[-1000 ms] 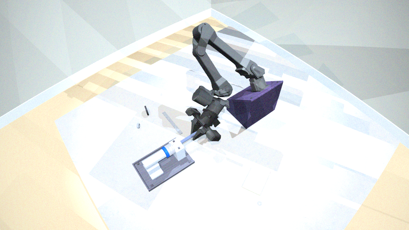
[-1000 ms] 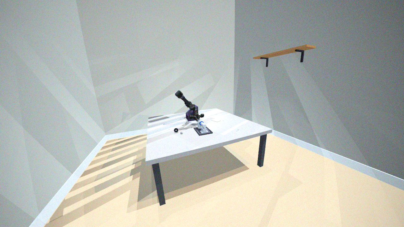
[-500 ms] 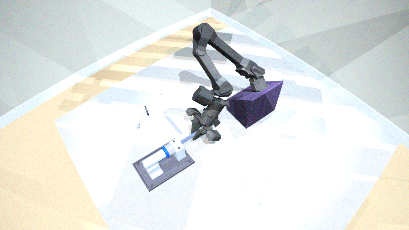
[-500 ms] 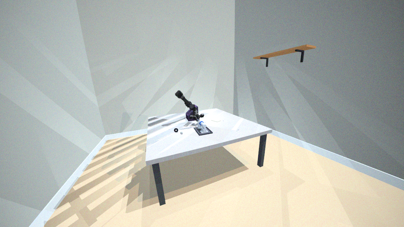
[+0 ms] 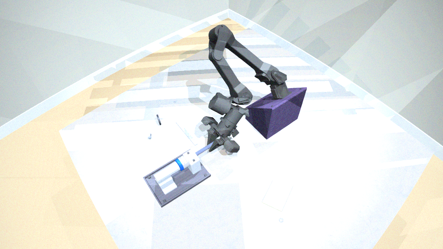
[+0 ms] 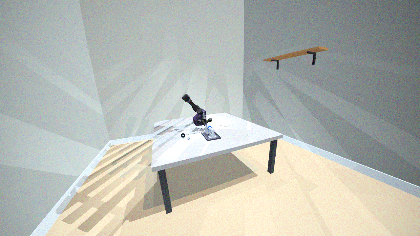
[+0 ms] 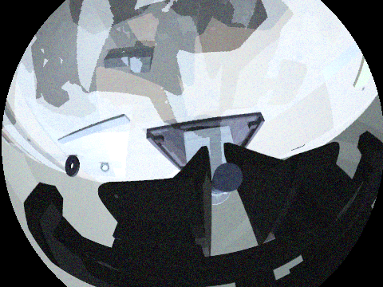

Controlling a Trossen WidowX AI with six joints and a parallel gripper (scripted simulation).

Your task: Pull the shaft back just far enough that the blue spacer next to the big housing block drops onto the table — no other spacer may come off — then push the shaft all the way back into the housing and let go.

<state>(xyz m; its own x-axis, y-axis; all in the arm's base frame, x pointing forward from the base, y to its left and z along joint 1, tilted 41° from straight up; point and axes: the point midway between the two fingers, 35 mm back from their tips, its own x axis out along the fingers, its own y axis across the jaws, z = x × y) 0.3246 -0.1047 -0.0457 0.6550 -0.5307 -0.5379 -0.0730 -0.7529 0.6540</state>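
Right now my gripper tip is 60 mm short of the shaft and 20 mm below it. From my gripper tip the other things lie so: blue spacer 130 mm ahead, 10 mm to the right, 20 mm above; black ring 60 mm ahead, 290 mm to the right, 30 mm below; thin metal strip 160 mm to the right, 50 mm below.
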